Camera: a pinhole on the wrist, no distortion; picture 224 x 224 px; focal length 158.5 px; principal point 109.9 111.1 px. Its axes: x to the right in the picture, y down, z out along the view. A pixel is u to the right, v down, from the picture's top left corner.
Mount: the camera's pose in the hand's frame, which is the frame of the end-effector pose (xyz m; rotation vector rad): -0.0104 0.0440 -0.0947 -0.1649 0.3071 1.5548
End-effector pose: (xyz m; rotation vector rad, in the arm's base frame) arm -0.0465 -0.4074 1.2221 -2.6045 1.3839 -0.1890
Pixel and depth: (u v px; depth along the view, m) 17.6 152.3 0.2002
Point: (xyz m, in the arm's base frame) -0.0378 -0.3537 1.0913
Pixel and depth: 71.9 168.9 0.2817
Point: -0.1066 -0.3497 1.0084
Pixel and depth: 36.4 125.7 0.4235
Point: 0.0361 -0.3518 0.8655
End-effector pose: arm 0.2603 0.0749 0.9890 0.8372 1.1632 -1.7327
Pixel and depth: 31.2 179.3 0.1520
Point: 0.2962 0.0158 1.0622
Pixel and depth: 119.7 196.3 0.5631
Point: 0.5633 -0.3269 1.2828
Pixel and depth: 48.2 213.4 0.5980
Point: 0.3635 -0.3706 1.4776
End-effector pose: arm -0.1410 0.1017 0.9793 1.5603 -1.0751 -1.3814
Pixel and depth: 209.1 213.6 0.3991
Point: -0.4252 0.1799 1.4112
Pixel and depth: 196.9 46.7 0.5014
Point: -0.4533 -0.2776 1.2917
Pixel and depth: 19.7 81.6 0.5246
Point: -0.6061 -0.0055 0.7982
